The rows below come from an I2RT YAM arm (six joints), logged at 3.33 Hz.
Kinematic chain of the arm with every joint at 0, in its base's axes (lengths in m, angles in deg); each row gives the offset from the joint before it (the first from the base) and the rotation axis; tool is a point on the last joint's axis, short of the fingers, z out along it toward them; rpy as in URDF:
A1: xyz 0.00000 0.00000 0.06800 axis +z
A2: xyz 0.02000 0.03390 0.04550 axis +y
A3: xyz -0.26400 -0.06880 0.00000 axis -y
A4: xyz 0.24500 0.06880 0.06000 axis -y
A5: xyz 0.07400 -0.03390 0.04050 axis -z
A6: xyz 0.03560 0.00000 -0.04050 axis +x
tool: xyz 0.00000 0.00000 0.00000 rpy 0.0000 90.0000 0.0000
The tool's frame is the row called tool.
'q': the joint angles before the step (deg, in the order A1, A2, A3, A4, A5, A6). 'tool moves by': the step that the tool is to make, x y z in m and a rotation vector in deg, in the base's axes. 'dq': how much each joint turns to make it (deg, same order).
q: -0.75, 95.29, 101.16, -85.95, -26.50, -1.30
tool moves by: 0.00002, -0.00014, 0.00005, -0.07, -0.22, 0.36
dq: -0.03, 0.00, 0.01, 0.02, 0.00, -0.44
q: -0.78, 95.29, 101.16, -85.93, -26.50, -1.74
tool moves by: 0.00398, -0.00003, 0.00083, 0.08, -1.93, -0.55
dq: 0.00, 0.00, 0.01, 2.20, 0.00, 0.63
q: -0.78, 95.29, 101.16, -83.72, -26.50, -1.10
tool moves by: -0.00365, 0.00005, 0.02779, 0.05, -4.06, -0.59
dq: 0.00, -0.14, 6.21, -1.99, 0.05, 0.67
